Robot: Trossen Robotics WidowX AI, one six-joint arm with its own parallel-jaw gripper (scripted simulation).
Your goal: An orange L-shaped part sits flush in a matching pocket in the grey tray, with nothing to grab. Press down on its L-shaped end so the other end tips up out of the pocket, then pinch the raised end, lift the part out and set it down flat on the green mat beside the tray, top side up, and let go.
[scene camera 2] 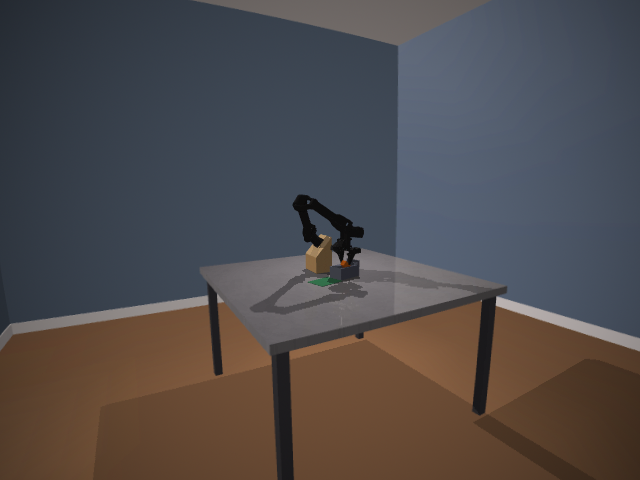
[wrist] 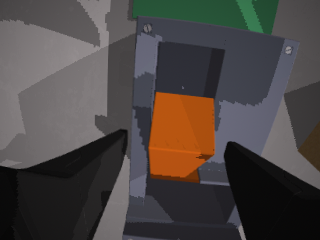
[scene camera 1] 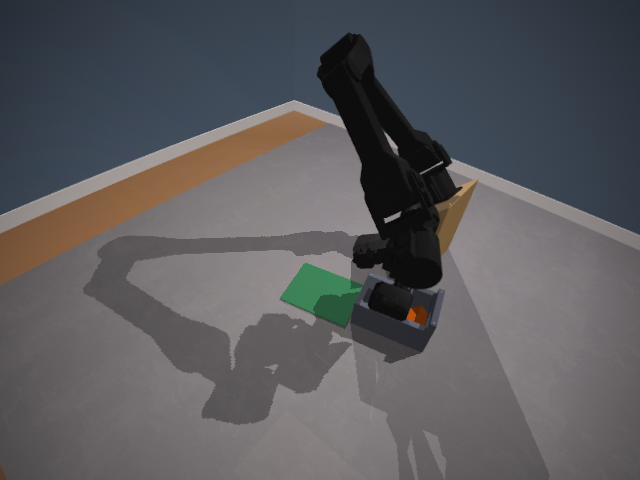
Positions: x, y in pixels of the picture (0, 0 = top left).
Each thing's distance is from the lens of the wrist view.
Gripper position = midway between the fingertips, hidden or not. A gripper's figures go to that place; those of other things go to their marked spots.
gripper (wrist: 177, 143): 0.10 m
orange L-shaped part (wrist: 182, 137): 0.08 m
